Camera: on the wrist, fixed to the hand. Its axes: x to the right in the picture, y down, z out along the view.
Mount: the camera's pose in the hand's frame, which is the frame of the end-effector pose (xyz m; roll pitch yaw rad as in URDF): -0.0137 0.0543 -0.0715 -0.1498 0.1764 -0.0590
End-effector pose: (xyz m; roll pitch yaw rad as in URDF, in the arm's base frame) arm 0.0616 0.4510 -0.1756 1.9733 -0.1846 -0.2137
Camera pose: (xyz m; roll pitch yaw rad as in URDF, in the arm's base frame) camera 0.0439 0.5004 -0.1015 1.7928 -0.1967 -0.0248
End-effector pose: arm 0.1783 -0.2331 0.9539 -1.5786 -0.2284 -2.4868
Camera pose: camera 0.1354 -0.1753 0.8985 -1.6766 -0.2842 -2.6702
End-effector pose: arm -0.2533 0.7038 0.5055 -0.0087 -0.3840 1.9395
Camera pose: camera -0.3085 0.6978 0.4336 -0.1355 -0.2074 1.8786
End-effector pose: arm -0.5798 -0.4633 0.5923 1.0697 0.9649 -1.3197
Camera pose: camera -0.4930 -0.4443 0.6111 1.1601 1.0861 -1.0458
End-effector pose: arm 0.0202 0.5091 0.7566 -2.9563 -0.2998 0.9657
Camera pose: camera 0.0574 0.4458 0.8101 -3.1116 -0.4839 0.9936
